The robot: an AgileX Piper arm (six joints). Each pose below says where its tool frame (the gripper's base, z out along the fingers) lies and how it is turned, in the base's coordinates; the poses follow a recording.
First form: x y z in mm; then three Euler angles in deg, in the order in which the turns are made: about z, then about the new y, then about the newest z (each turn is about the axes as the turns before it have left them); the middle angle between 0 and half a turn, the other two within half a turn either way.
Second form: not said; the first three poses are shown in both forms.
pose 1, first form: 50.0 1.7 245.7 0.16 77.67 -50.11
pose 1, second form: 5.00 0.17 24.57 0.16 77.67 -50.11
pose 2, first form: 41.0 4.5 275.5 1.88 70.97 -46.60
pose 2, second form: 4.10 0.45 27.55 1.88 70.97 -46.60
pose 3, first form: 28.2 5.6 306.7 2.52 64.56 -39.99
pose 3, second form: 2.82 0.56 30.67 2.52 64.56 -39.99
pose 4, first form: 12.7 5.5 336.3 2.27 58.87 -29.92
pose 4, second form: 1.27 0.55 33.63 2.27 58.87 -29.92
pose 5, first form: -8.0 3.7 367.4 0.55 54.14 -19.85
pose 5, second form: -0.80 0.37 36.74 0.55 54.14 -19.85
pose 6, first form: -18.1 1.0 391.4 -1.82 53.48 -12.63
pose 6, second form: -1.81 0.10 39.14 -1.82 53.48 -12.63
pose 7, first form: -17.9 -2.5 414.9 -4.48 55.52 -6.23
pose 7, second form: -1.79 -0.25 41.49 -4.48 55.52 -6.23
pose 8, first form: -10.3 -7.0 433.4 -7.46 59.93 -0.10
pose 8, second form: -1.03 -0.70 43.34 -7.46 59.93 -0.10
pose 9, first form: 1.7 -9.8 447.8 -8.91 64.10 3.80
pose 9, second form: 0.17 -0.98 44.78 -8.91 64.10 3.80
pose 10, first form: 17.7 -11.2 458.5 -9.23 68.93 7.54
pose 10, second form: 1.77 -1.12 45.85 -9.23 68.93 7.54
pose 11, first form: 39.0 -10.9 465.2 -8.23 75.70 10.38
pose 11, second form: 3.90 -1.09 46.52 -8.23 75.70 10.38
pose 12, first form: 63.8 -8.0 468.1 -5.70 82.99 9.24
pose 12, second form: 6.38 -0.80 46.81 -5.70 82.99 9.24
